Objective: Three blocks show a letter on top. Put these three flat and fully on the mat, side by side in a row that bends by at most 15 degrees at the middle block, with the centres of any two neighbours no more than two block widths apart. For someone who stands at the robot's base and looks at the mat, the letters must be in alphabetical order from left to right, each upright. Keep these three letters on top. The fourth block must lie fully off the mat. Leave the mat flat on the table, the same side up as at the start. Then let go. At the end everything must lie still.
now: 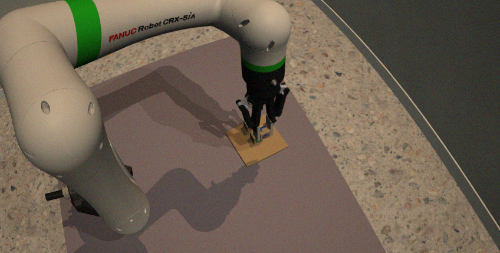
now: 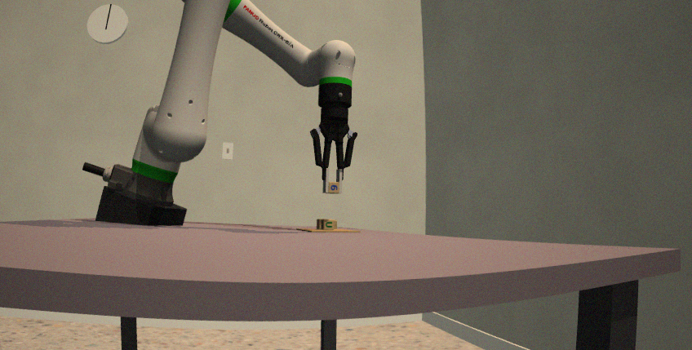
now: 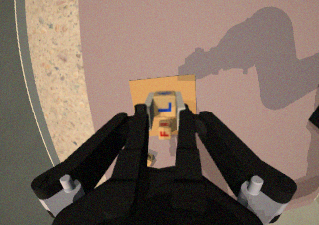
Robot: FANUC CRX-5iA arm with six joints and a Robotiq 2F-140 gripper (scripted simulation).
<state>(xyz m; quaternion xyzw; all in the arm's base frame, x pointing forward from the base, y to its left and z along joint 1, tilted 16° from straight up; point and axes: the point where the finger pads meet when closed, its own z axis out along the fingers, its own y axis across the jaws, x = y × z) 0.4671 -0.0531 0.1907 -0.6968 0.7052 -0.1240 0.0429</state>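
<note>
My hand is 1 cm short of the green-lettered block, 5 cm to the right of it and 12 cm above it. The rest, counted from my hand: tan mat (1 cm ahead, 5 cm to the left, 14 cm below); blue-marked block (2 cm below); red-lettered block (1 cm ahead, 10 cm to the left, 12 cm below).
</note>
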